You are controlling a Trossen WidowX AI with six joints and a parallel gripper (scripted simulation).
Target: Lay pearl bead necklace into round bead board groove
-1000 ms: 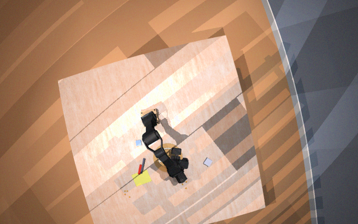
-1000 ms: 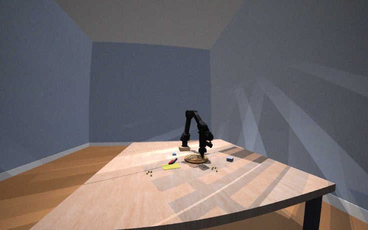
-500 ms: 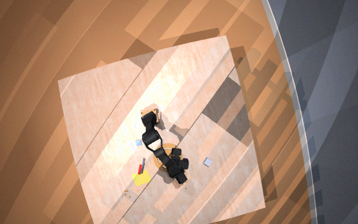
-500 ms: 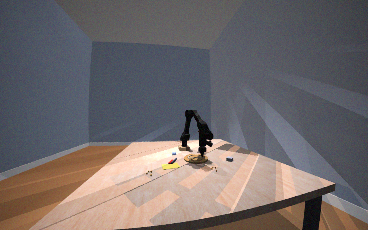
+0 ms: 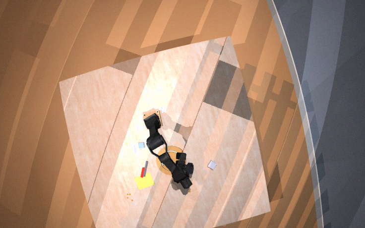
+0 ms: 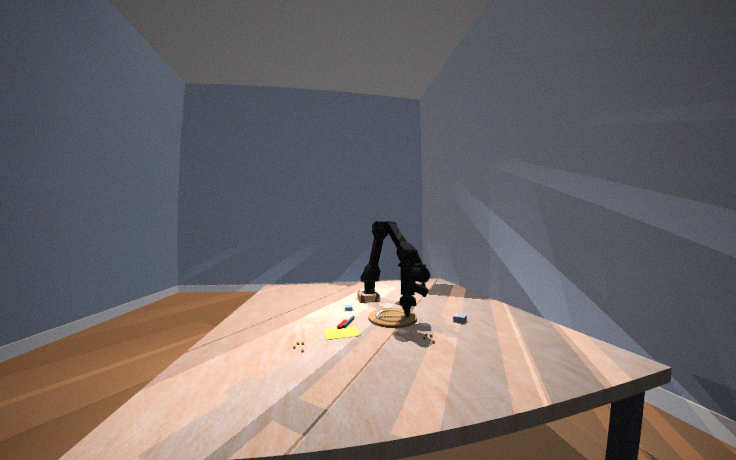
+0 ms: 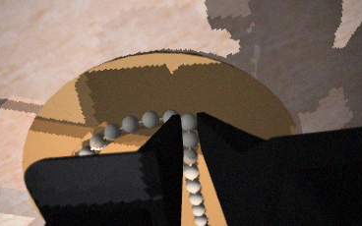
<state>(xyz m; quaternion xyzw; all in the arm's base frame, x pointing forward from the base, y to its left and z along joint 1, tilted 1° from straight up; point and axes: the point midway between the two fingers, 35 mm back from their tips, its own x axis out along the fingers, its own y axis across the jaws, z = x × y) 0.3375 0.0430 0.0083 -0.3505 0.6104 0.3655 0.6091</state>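
The round bead board lies 50 mm behind my gripper tip, 50 mm to the right of it and 10 mm below it. From my gripper tip the other things lie so: grey block (90 mm ahead, 190 mm to the left); yellow note (20 mm ahead, 280 mm to the right, 20 mm below); red marker (50 mm behind, 250 mm to the right, 10 mm below).
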